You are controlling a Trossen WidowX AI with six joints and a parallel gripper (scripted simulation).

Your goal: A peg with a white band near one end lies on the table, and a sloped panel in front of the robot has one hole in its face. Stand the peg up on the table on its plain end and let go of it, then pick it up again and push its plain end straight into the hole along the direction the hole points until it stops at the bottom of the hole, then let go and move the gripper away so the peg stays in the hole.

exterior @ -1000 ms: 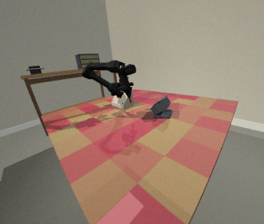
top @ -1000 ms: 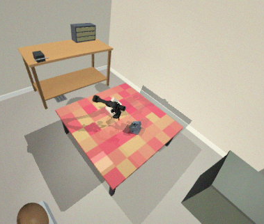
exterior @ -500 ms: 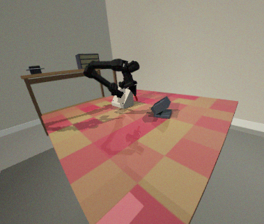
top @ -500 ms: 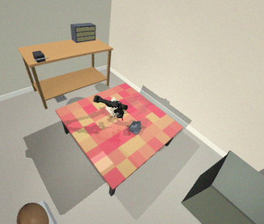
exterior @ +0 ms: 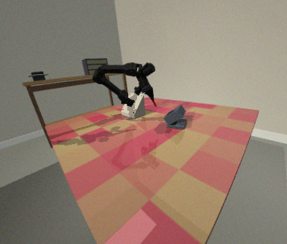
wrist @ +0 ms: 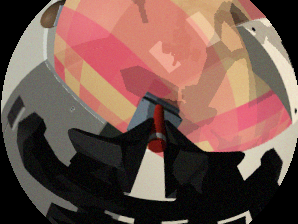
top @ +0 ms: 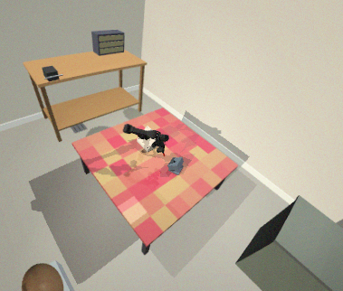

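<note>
My gripper tip is now 12 cm short of the grey-blue sloped panel, 10 cm above it and 7 cm to the right of it. The rest, counted from my gripper tip: red peg 1 cm behind, 1 cm above.
</note>
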